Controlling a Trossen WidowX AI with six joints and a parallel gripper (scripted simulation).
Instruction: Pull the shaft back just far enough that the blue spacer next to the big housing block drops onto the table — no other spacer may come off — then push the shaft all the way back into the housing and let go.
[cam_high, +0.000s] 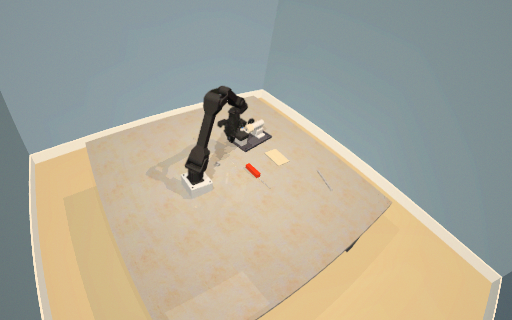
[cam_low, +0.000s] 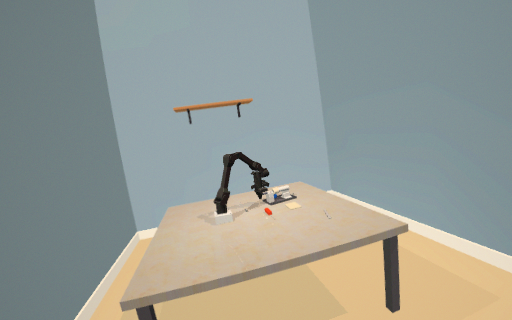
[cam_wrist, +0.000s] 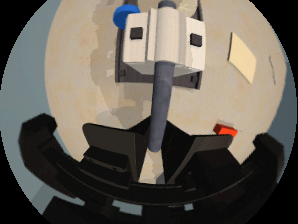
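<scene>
Right now the grey-blue shaft is 80 mm ahead of my gripper tip, 10 mm to the left of it and 30 mm above it. From my gripper tip the other things lie so: cream cylinder (120 mm ahead, 20 mm to the left, 30 mm above); tan card (180 mm ahead, 190 mm to the right, 40 mm below); blue spacer (140 mm ahead, 70 mm to the left, 20 mm below).
</scene>
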